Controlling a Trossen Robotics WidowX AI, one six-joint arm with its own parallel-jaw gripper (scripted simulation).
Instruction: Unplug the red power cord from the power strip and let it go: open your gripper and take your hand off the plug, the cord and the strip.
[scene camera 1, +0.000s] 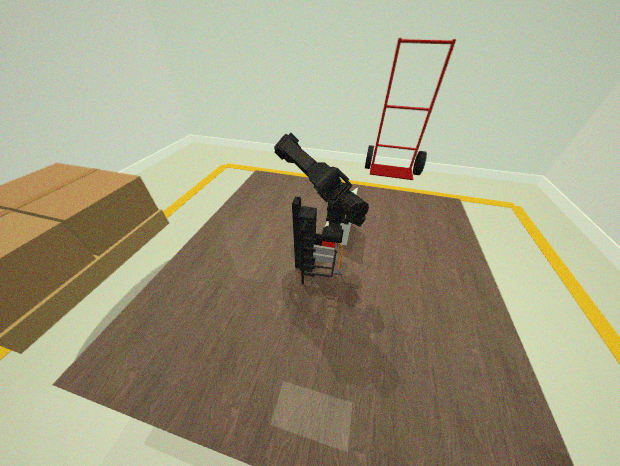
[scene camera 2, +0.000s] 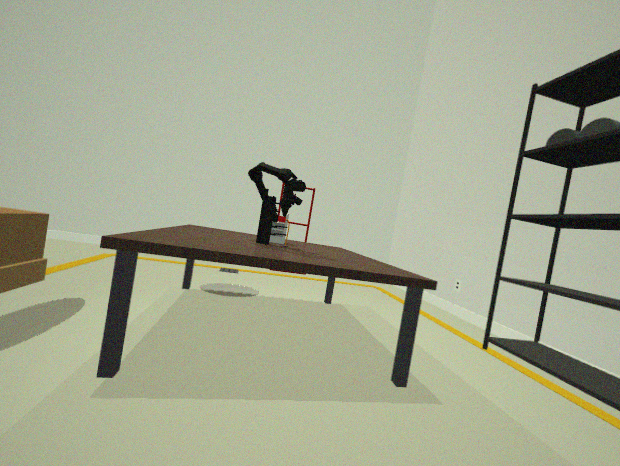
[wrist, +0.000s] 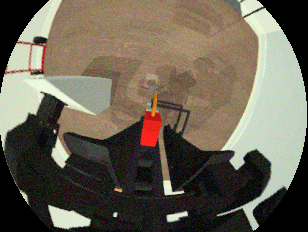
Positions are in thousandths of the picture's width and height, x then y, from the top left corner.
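Note:
My gripper (scene camera 1: 538, 512) is visible. The wrist view shows the gripper (wrist: 495, 545) too.

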